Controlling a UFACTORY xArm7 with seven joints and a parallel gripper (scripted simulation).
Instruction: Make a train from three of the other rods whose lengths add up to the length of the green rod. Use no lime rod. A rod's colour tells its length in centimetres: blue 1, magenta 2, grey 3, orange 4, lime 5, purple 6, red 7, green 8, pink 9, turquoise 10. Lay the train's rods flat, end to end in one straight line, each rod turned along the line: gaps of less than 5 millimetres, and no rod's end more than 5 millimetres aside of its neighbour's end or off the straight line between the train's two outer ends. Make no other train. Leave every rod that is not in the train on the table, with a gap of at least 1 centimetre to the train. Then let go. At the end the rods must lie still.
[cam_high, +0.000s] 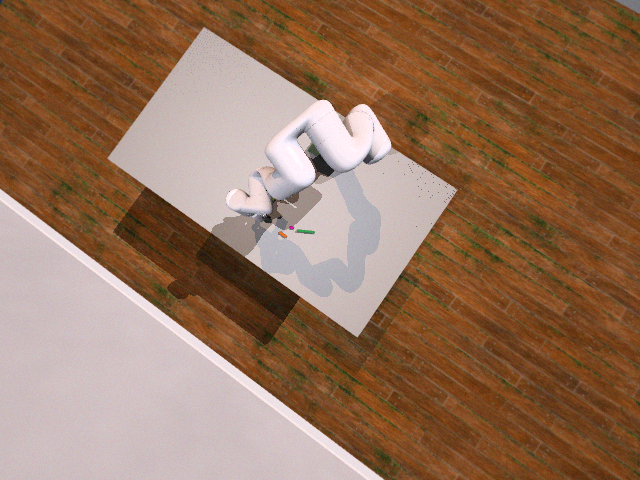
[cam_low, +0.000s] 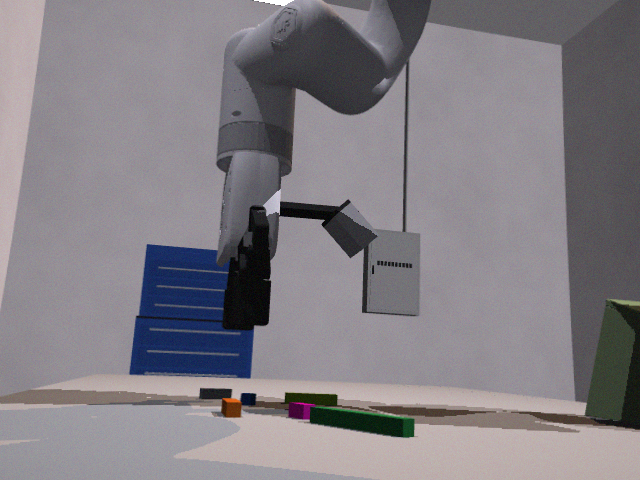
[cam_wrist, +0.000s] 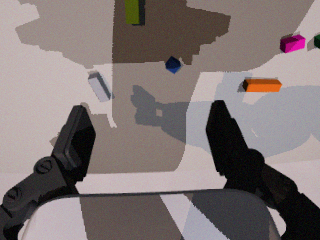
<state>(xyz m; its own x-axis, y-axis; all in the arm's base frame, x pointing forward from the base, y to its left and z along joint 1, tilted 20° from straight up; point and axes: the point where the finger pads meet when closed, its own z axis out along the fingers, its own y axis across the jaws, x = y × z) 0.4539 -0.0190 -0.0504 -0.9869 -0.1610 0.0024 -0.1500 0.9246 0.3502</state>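
My gripper is now 70 mm above the blue rod, 20 mm to the right of it and 10 mm past it. The rest, counted from my hand: orange rod (120 mm to the left, 70 mm below); then lime rod (70 mm below, 70 mm behind, 20 mm to the right); then grey rod (70 mm below, 50 mm to the right, 20 mm ahead).
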